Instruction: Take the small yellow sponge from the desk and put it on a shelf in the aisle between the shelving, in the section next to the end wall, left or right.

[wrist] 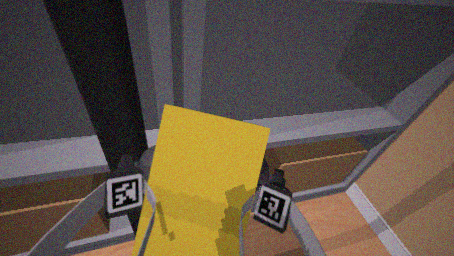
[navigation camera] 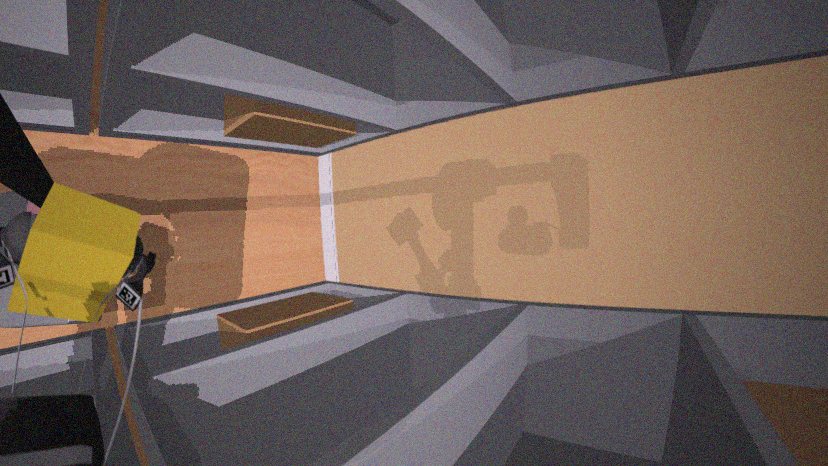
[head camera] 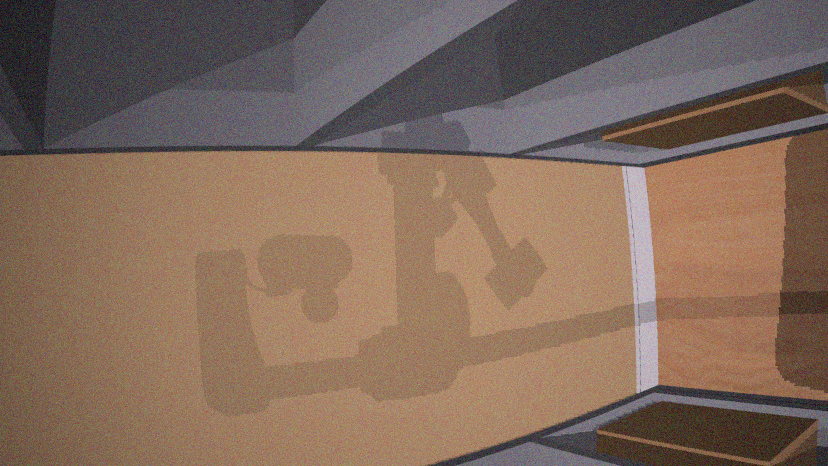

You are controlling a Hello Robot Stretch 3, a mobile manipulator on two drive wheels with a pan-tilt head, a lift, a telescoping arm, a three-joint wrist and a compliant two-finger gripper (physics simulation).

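Frame: origin at the robot's base, x ahead, y left, z up, level; centimetres.
Seen in the pictures: gripper, between the fingertips: (navigation camera: 85,228).
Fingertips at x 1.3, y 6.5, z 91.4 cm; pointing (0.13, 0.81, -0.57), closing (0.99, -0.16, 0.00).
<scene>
Pixels of each thing's top centre, then the offset from my fingertips to it. "pt": a spot on its surface instead.
- yellow sponge, centre of its top: (navigation camera: 71,264) dy -2.6, dx -0.5, dz +6.7 cm
- Grey shelving, a spot on its surface: (head camera: 173,121) (navigation camera: 599,323) pt dy -19.1, dx +94.6, dz +28.8 cm
- White skirting, a spot on its surface: (head camera: 644,231) pt dy +3.0, dx +95.1, dz -88.1 cm
The yellow sponge (navigation camera: 81,231) (wrist: 210,135) is held between the fingers of my gripper (navigation camera: 74,272) (wrist: 205,166), which is shut on it. Its flat face shows in the navigation and wrist views, and it reaches out past the fingertips. The gripper hangs in the aisle, over the floor at the left of the navigation view. Grey shelving (head camera: 173,121) (navigation camera: 602,324) (wrist: 320,130) lines both sides of the aisle and meets the tan end wall (head camera: 144,231) (navigation camera: 695,202) (wrist: 425,145). The sponge appears apart from the shelves. The gripper does not show in the head view.
Brown open boxes (head camera: 706,431) (navigation camera: 289,312) (wrist: 320,155) stand low in the shelving on both sides, near the end wall. White skirting (head camera: 644,231) (navigation camera: 328,231) runs along the wall's foot. My robot's shadow falls on the wall. A black bar (wrist: 95,75) crosses the wrist view.
</scene>
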